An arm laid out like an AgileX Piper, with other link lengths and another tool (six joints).
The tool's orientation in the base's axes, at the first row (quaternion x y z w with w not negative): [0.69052 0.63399 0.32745 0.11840]
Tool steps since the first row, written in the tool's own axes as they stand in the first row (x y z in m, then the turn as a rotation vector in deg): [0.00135 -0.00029 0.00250 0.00 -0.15 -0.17]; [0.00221 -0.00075 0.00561 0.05 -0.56 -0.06]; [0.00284 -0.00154 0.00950 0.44 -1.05 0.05]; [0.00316 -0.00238 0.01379 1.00 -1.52 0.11]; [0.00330 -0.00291 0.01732 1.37 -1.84 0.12]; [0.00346 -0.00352 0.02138 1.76 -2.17 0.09]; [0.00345 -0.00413 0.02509 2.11 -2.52 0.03]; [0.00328 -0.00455 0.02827 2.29 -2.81 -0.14]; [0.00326 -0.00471 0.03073 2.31 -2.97 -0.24]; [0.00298 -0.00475 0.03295 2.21 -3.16 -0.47]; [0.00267 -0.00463 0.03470 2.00 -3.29 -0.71]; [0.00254 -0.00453 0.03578 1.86 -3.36 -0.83]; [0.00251 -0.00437 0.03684 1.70 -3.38 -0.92]
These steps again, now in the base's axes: [0.00125 0.00196 -0.00165 -0.22 -0.02 0.04]; [0.00274 0.00364 -0.00402 -0.48 0.13 -0.26]; [0.00444 0.00536 -0.00723 -0.82 0.61 -0.51]; [0.00635 0.00688 -0.01087 -1.17 1.24 -0.66]; [0.00805 0.00799 -0.01381 -1.42 1.65 -0.74]; [0.01001 0.00927 -0.01719 -1.71 2.06 -0.79]; [0.01175 0.01030 -0.02035 -2.03 2.44 -0.84]; [0.01334 0.01101 -0.02306 -2.37 2.62 -0.83]; [0.01469 0.01163 -0.02502 -2.56 2.64 -0.84]; [0.01600 0.01193 -0.02681 -2.85 2.52 -0.81]; [0.01716 0.01206 -0.02816 -3.09 2.28 -0.76]; [0.01789 0.01219 -0.02896 -3.22 2.13 -0.75]; [0.01866 0.01240 -0.02968 -3.28 1.96 -0.75]
